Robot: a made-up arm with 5 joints.
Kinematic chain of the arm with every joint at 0, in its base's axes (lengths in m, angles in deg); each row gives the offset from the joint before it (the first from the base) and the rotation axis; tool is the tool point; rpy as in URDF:
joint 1: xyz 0 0 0.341 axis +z
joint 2: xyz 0 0 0 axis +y
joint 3: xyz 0.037 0 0.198 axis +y
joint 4: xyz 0.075 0 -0.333 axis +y
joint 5: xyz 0.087 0 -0.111 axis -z
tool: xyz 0 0 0 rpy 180 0 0
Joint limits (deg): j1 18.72..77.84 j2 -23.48..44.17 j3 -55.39..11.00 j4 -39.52..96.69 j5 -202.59..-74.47
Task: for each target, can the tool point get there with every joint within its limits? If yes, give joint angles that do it. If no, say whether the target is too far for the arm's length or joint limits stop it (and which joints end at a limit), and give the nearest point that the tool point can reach.
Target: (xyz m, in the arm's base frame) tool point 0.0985 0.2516 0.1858
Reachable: yes | joints 68.61 -7.11 -31.07 79.05 -173.08
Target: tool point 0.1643 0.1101 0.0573
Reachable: yes | joints 33.83 28.54 -38.96 75.17 -132.91
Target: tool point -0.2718 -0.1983 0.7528
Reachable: no: joint limits stop it (at a limit: joint 2, joint 3, joint 4) | nearest point -0.1576 -0.1150 0.2623 | short by 0.510 m
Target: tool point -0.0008 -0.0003 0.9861
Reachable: no: joint limits stop it (at a limit: joint 1, joint 2, joint 3, joint 4) | nearest point 0.0743 0.3446 0.6760 | short by 0.470 m
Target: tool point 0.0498 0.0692 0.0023
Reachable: yes | joints 54.27 36.10 -13.12 15.24 -187.77
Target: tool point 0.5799 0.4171 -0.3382
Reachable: no: too far | nearest point 0.3201 0.2302 0.0378 | short by 0.494 m
